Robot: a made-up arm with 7 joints. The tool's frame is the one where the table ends. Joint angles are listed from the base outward.
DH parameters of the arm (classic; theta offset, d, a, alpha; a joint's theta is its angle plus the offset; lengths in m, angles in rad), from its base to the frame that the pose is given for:
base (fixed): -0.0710 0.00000 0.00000 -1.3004
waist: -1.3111 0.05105 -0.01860 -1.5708
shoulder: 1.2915 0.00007 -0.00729 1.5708
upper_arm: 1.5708 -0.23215 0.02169 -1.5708
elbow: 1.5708 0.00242 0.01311 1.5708
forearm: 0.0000 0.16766 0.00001 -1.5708
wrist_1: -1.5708 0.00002 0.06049 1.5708
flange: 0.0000 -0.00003 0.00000 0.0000
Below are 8 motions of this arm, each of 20 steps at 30 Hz.
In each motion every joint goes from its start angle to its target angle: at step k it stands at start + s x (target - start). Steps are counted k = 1, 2, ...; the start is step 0. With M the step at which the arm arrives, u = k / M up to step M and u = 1 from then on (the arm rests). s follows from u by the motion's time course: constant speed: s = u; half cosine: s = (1 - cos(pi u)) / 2; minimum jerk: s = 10 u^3 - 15 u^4 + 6 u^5.
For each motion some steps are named. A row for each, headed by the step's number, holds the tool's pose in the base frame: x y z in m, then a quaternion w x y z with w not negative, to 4 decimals.
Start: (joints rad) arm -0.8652 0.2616 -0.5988 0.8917 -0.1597 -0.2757 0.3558
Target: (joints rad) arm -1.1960 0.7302 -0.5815 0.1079 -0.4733 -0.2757 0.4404
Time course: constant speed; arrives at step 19
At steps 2, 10, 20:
2: 0.3715 0.0136 -0.2399 0.9737 0.2103 -0.0462 -0.0749
10: 0.3973 0.0249 -0.1191 0.9590 0.1548 -0.2277 -0.0675
20: 0.3701 0.0283 0.0071 0.9016 0.0990 -0.4071 -0.1075

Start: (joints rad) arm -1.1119 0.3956 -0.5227 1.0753 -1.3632 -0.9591 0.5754
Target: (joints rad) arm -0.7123 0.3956 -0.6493 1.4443 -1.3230 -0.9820 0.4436
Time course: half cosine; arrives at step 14
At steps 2, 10, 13, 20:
2: 0.4094 0.1145 -0.1663 0.8479 -0.3144 -0.1945 0.3800
10: 0.3051 0.1812 -0.3011 0.8867 -0.0936 -0.0575 0.4491
13: 0.2728 0.1960 -0.3235 0.8888 -0.0419 -0.0217 0.4559
20: 0.2704 0.1970 -0.3249 0.8888 -0.0383 -0.0191 0.4563

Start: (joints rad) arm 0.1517 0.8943 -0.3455 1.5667 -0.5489 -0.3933 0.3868
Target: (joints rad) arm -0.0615 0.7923 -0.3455 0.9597 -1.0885 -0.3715 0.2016
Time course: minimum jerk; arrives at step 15
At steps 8, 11, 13, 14, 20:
8: 0.0080 0.3780 -0.3207 0.7798 0.2542 0.4090 0.4000
11: 0.0676 0.3466 -0.3343 0.8554 0.1161 0.3354 0.3773
13: 0.0866 0.3352 -0.3359 0.8747 0.0694 0.3110 0.3652
14: 0.0896 0.3333 -0.3360 0.8776 0.0618 0.3070 0.3630
20: 0.0901 0.3330 -0.3360 0.8780 0.0606 0.3064 0.3626

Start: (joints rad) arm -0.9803 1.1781 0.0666 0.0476 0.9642 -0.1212 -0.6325
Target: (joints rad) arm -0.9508 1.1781 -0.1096 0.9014 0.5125 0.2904 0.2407
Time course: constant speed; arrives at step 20
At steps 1, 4, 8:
1: 0.3130 0.2268 0.1078 0.5200 0.8508 -0.0165 0.0744
4: 0.3251 0.2527 0.0928 0.5702 0.8146 -0.0095 0.1055
8: 0.3351 0.2879 0.0685 0.6220 0.7656 0.0131 0.1636

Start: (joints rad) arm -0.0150 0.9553 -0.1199 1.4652 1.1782 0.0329 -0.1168
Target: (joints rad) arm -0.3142 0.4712 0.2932 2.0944 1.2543 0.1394 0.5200
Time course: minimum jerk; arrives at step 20
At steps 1, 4, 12, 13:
1: -0.0283 0.4344 -0.2642 0.2212 0.6134 0.7314 -0.1995
4: -0.0321 0.4283 -0.2721 0.2351 0.6120 0.7306 -0.1909
12: -0.0607 0.3188 -0.3602 0.3666 0.5759 0.7173 -0.1393
13: -0.0622 0.2989 -0.3700 0.3819 0.5695 0.7145 -0.1388

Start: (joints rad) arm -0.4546 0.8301 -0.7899 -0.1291 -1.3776 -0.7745 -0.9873
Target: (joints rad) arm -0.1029 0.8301 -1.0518 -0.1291 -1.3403 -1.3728 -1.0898
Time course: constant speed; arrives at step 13
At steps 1, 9, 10, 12, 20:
1: 0.2402 0.0946 -0.2060 0.7169 -0.2475 -0.2576 -0.5987
9: 0.1609 0.1063 -0.2521 0.7435 -0.2590 -0.2914 -0.5433
10: 0.1499 0.1077 -0.2562 0.7472 -0.2594 -0.2952 -0.5359
12: 0.1274 0.1103 -0.2630 0.7550 -0.2593 -0.3026 -0.5207
20: 0.1159 0.1115 -0.2658 0.7590 -0.2589 -0.3061 -0.5130

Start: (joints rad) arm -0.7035 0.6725 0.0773 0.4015 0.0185 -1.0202 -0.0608
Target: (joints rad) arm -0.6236 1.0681 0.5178 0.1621 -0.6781 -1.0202 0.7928
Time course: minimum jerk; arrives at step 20
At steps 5, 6, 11, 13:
5: 0.3180 0.2062 -0.0730 0.7966 0.2809 -0.5338 -0.0384
6: 0.3134 0.2156 -0.0634 0.7918 0.2603 -0.5525 -0.0019
11: 0.2694 0.2708 0.0077 0.7023 0.0835 -0.6717 0.2205
13: 0.2478 0.2863 0.0360 0.6473 0.0002 -0.7075 0.2838

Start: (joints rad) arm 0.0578 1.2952 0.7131 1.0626 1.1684 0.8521 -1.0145
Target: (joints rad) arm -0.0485 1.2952 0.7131 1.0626 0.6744 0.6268 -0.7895
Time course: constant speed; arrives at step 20
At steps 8, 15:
8: 0.0345 0.4987 -0.0404 0.4401 0.2129 0.7915 0.3668
15: 0.0430 0.5006 -0.0481 0.5224 0.2178 0.7462 0.3507

